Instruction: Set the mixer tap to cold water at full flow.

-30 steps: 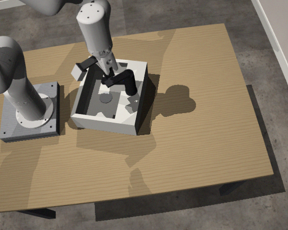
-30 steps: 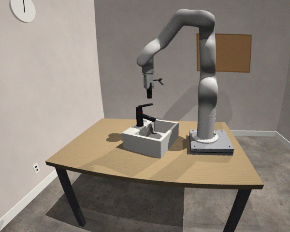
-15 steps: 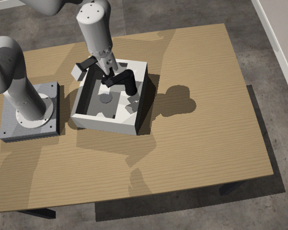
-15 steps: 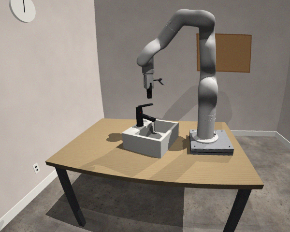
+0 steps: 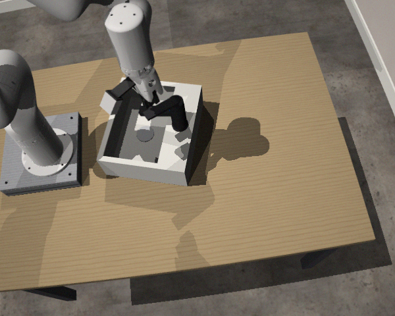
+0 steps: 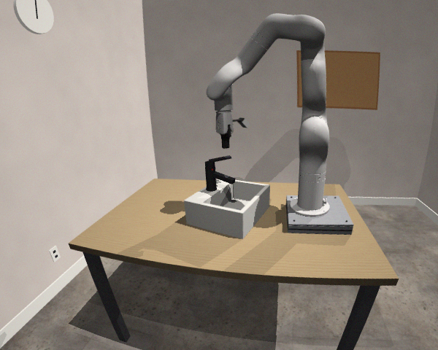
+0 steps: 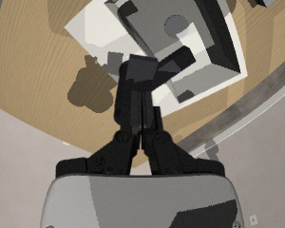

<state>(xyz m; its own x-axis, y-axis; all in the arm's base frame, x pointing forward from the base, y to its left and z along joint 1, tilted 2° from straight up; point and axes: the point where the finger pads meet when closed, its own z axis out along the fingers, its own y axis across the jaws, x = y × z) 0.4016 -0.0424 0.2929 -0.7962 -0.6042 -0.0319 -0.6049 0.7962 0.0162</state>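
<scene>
The lever is 30 mm ahead of my hand, 10 mm to the left of it and 70 mm below it. Also, from my hand: white sink basin 40 mm behind, 70 mm to the left, 300 mm below.
</scene>
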